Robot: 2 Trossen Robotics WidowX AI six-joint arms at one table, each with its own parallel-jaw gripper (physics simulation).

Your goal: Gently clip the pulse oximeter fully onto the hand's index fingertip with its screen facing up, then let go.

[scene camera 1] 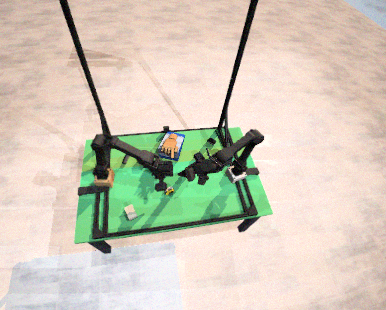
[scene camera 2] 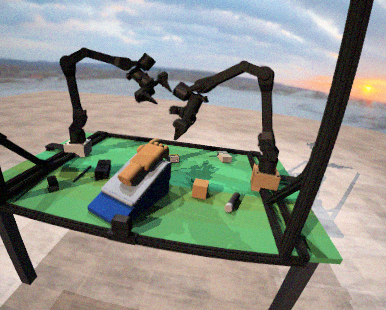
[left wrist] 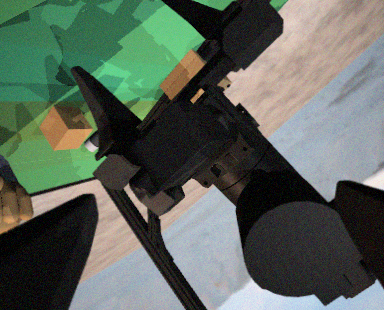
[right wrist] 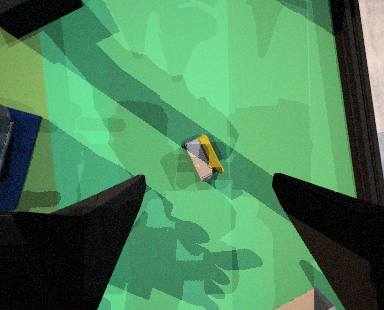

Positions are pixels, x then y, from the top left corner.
Labels:
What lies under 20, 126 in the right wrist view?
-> A blue and grey pad.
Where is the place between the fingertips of my right gripper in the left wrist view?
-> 104, 24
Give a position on a pulse oximeter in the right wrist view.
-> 200, 150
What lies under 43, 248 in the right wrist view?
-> My right gripper.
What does the tan cube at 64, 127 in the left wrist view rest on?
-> The table.

